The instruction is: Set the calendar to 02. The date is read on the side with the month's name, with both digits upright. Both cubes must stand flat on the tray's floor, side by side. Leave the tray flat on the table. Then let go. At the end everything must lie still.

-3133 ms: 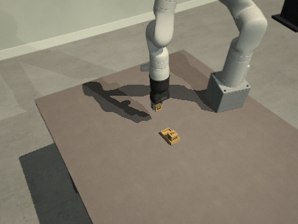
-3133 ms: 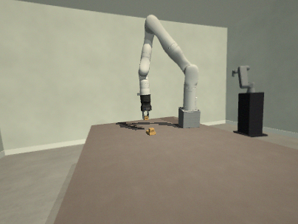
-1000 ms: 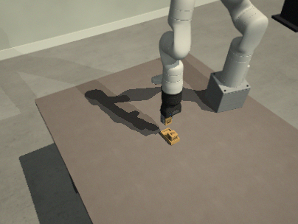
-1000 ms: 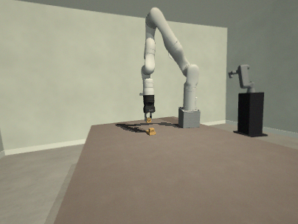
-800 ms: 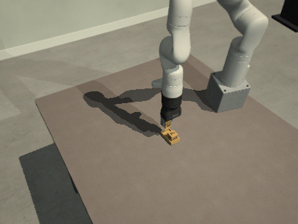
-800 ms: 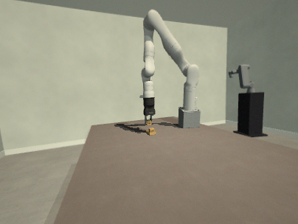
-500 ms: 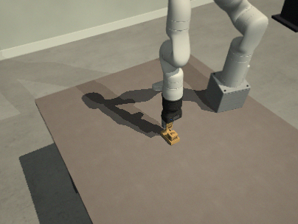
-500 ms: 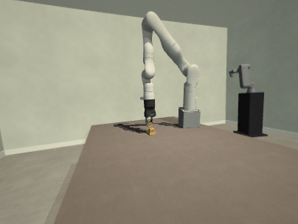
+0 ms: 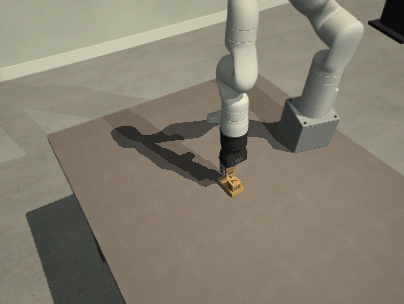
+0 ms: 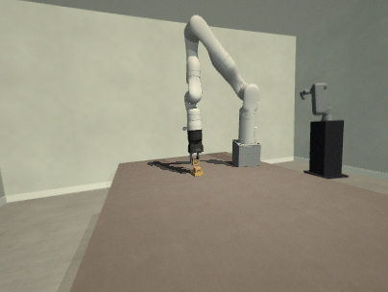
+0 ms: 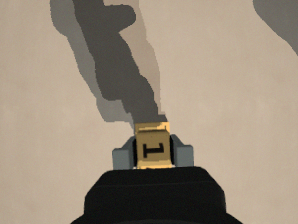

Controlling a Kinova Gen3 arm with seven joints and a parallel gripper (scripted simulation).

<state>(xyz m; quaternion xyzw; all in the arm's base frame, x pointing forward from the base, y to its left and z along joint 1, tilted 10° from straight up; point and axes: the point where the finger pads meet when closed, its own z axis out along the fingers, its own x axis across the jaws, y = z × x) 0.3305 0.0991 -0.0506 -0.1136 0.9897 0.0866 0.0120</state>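
The orange cube is 10 mm below my hand. Also, from my hand: tray: 20 mm to the left, 60 mm below.
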